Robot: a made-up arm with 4 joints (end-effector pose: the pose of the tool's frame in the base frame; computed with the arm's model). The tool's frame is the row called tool. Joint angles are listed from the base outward.
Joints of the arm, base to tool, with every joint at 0 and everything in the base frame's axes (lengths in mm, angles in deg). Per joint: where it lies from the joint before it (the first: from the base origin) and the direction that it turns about. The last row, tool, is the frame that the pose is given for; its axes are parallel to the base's.
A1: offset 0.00 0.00 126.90 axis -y
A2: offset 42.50 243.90 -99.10 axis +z
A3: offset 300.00 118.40 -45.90 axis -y
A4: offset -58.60 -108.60 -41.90 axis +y
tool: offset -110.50 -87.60 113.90
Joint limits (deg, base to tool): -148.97..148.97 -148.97..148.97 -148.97..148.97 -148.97..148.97
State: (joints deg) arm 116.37 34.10 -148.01 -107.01
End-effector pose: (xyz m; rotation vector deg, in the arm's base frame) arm -0.2272 0.3582 0.4050 -35.91 -73.00 7.19
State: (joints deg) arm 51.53 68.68 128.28 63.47
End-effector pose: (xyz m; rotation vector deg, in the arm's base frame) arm 0.2906 0.4197 0.1446 9.30 -100.04 79.90
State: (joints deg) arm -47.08 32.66 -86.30 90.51
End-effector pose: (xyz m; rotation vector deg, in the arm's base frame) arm 0.1262 0.3787 -0.2978 37.62 -131.56 -17.65
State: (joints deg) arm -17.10 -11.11 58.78 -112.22
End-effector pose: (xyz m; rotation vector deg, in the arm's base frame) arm 0.2965 0.0911 -0.3270 -15.26 -153.26 1.08
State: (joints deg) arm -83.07 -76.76 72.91 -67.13
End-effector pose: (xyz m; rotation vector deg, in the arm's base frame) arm -0.3637 -0.0994 0.0390 -74.02 -47.92 29.24
